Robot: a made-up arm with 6 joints.
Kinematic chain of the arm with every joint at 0, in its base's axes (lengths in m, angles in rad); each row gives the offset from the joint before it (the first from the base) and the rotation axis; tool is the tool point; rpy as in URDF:
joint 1: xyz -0.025 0 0.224 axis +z
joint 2: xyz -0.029 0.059 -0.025 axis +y
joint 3: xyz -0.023 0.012 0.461 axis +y
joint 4: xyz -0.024 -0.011 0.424 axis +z
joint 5: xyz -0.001 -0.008 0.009 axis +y
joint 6: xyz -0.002 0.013 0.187 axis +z
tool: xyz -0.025 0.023 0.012 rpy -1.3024 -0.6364 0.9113
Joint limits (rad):
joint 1: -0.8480..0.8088
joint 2: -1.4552..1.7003
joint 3: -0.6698..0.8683
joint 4: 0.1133..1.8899
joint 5: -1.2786..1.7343
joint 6: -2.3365..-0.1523
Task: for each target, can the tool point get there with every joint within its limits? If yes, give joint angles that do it. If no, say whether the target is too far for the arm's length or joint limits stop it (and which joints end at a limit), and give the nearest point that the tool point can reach.
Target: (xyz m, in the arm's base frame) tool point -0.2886 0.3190 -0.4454
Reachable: no: joint limits stop it (at a limit: joint 2, joint 3, joint 5, joint 6) | nearest point -0.5161 0.5944 -0.2078 | short by 0.429 m
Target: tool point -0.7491 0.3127 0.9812
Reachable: yes | joints -0.2642 -0.8333 0.1835 0.6489 0.1761 -0.9600
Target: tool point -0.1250 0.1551 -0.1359
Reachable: no: joint limits stop it (at a limit: joint 1, joint 2, joint 3, joint 5, joint 6) | nearest point 0.2425 0.4299 -0.2353 | short by 0.470 m
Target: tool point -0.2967 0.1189 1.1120
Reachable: yes | joints 0.5896 0.1743 -0.4338 1.5894 1.3520 -0.5253
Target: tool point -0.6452 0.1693 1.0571
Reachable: yes | joints -0.0099 -0.5361 -0.2062 0.7077 0.6231 -2.0552
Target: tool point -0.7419 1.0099 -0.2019
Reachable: no: too far | nearest point -0.6410 0.8401 -0.0891 | short by 0.227 m
